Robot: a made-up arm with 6 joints. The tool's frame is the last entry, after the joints.
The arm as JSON. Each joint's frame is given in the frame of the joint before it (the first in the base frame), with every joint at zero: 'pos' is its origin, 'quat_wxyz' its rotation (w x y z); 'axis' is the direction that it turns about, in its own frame. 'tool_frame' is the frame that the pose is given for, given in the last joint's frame.
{
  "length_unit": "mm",
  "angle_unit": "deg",
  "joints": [
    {
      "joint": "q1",
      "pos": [
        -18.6,
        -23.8,
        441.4
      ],
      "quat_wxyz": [
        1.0,
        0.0,
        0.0,
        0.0
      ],
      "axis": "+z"
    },
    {
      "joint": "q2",
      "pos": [
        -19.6,
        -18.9,
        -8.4
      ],
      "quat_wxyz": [
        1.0,
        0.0,
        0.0,
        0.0
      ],
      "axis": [
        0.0,
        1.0,
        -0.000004
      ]
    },
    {
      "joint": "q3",
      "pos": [
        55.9,
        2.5,
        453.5
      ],
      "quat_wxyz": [
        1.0,
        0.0,
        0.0,
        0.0
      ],
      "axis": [
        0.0,
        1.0,
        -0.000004
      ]
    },
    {
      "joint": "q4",
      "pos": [
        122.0,
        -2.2,
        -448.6
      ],
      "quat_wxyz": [
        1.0,
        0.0,
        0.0,
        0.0
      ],
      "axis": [
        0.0,
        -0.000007,
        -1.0
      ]
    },
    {
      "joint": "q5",
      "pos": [
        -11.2,
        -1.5,
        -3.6
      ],
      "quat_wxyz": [
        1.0,
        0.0,
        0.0,
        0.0
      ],
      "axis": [
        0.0,
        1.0,
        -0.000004
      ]
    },
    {
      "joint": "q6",
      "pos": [
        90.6,
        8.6,
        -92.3
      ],
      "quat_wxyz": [
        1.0,
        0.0,
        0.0,
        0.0
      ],
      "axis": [
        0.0,
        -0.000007,
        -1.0
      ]
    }
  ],
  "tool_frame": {
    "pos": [
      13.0,
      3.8,
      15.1
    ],
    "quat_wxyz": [
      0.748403,
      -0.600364,
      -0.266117,
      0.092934
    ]
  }
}
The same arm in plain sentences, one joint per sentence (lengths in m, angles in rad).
The arm has six revolute joints in a row. What follows holds with every joint at zero, and every direction is one of the base frame's.
Joint 1 lies 0.0186 m along -x and 0.0238 m along -y and 0.4414 m along +z from the base frame's origin and turns about +z.
Joint 2 lies 0.0196 m along -x and 0.0189 m along -y and 0.0084 m along -z from joint 1 and turns about +y.
Joint 3 lies 0.0559 m along +x and 0.0025 m along +y and 0.4535 m along +z from joint 2 and turns about +y.
Joint 4 lies 0.122 m along +x and 0.0022 m along -y and 0.4486 m along -z from joint 3 and turns about -z.
Joint 5 lies 0.0112 m along -x and 0.0015 m along -y and 0.0036 m along -z from joint 4 and turns about +y.
Joint 6 lies 0.0906 m along +x and 0.0086 m along +y and 0.0923 m along -z from joint 5 and turns about -z.
The tool frame, which is the frame that the pose is given for, lies 0.013 m along +x and 0.0038 m along +y and 0.0151 m along +z from joint 6; its axes are the base frame's turned by roll -1.4268, pitch -0.2908 and yaw 0.4992 rad (as in URDF: about the fixed x, then y, then z).

